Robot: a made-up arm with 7 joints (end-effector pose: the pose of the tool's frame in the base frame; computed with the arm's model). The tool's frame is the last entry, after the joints. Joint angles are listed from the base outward.
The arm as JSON. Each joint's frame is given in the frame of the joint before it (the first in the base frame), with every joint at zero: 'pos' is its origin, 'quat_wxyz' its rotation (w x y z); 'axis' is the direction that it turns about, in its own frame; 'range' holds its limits. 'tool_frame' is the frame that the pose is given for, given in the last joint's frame.
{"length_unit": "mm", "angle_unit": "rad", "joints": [
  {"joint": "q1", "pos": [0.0, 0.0, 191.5], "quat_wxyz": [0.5, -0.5, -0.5, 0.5], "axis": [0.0, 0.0, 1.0], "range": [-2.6, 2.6]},
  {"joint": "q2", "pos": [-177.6, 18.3, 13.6], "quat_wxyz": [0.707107, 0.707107, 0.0, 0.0], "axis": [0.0, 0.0, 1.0], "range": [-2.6, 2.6]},
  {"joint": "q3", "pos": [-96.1, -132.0, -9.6], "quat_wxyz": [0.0, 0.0, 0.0, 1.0], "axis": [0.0, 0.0, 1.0], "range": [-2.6, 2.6]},
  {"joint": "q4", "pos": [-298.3, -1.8, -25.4], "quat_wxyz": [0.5, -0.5, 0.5, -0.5], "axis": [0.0, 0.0, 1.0], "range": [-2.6, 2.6]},
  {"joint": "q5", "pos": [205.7, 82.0, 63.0], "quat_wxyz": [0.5, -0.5, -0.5, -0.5], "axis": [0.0, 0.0, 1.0], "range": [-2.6, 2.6]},
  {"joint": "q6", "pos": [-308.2, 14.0, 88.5], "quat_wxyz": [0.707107, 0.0, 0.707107, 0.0], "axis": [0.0, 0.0, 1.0], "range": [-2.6, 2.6]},
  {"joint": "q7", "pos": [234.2, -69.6, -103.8], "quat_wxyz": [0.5, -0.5, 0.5, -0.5], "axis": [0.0, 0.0, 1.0], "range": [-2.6, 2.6]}
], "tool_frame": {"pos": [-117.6, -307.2, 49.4], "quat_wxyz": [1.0, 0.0, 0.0, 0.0]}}
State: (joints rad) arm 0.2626 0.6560 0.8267 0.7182 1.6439 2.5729 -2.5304
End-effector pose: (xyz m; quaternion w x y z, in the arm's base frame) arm -0.1292 0.5065 0.0411 0.1486 -0.8899 0.2891 0.3200
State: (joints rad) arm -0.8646 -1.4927 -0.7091 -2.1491 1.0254 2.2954 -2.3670
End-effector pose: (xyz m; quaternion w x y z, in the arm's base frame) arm 0.8183 -0.1628 -0.1386 0.1517 0.4923 -0.2700 0.8134
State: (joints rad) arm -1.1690 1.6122 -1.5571 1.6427 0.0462 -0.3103 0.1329
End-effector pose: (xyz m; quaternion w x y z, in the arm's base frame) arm -0.0341 0.2878 0.3698 0.6563 0.4283 -0.5491 -0.2903
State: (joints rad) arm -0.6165 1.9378 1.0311 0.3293 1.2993 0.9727 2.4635
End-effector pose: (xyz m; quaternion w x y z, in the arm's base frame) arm -0.2695 -0.5225 0.2163 0.3045 0.1647 0.7287 -0.5909
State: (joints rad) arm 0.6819 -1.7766 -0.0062 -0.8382 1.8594 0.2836 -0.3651
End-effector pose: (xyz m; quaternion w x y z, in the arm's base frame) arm 0.2592 -0.3530 0.4399 0.3764 0.0967 -0.1014 0.9158
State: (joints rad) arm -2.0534 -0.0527 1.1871 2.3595 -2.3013 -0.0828 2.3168
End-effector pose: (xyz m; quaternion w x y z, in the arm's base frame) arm 0.1970 0.5009 0.7790 0.6123 -0.7625 -0.0149 0.2084
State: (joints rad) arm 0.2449 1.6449 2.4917 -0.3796 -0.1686 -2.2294 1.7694
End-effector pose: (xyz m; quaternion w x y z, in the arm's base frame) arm 0.8439 -0.0564 -0.3640 0.3769 0.8761 -0.2984 0.0373
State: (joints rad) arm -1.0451 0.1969 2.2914 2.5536 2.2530 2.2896 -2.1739
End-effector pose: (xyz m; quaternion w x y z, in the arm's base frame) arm 0.2649 -0.5993 0.2538 0.2168 -0.0176 -0.7103 0.6694
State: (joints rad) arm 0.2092 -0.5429 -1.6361 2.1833 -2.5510 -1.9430 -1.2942
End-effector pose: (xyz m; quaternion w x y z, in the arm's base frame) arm -0.1574 -0.8477 -0.2801 0.5721 0.7211 -0.3056 0.2436
